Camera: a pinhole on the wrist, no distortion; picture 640 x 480 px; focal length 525.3 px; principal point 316.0 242.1 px. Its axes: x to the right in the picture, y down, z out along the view. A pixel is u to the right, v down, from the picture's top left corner.
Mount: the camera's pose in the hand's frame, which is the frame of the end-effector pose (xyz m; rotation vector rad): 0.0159 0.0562 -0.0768 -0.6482 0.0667 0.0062
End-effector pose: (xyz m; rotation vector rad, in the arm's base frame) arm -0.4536 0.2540 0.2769 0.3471 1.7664 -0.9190
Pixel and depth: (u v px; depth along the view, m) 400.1 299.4 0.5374
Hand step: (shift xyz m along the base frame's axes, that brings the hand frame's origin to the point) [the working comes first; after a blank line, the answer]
In the camera's frame: 0.0860 0.0586 0.5374

0.4229 0.0314 -0.3391
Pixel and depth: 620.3 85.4 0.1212
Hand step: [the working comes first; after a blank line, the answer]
In the camera's frame: 0.0702 -0.0362 0.1212

0.0500 0.0207 -0.1311
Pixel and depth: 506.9 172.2 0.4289
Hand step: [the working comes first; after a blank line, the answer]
In the camera's frame: 0.1559 -0.0571 0.4289

0.2836 -0.0712 -0.3297
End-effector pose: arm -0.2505 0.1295 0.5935 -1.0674 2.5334 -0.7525
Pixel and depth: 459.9 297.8 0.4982
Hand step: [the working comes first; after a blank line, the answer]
In the camera's frame: 0.1365 0.0528 0.4982

-0.2269 0.0043 -0.4652
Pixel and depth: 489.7 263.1 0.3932
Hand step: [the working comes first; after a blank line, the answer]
In the camera's frame: 0.1300 0.0157 0.3932

-0.1926 -0.0205 -0.3619
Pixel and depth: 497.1 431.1 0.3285
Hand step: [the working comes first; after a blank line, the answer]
In the camera's frame: 0.1133 0.1182 0.3285

-0.2517 0.0612 -0.2927
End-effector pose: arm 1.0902 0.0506 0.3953 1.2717 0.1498 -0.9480
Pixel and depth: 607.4 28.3 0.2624
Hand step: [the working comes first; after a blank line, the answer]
In the camera's frame: 0.1456 -0.1068 0.2624

0.1253 -0.2547 0.0535
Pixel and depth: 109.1 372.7 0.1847
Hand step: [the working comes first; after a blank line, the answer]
In the camera's frame: -0.0727 0.0459 0.1847

0.0901 -0.0187 0.1952
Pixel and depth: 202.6 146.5 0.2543
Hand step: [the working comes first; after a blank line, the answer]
In the camera's frame: -0.0549 -0.0463 0.2543

0.0411 -0.1249 0.1948
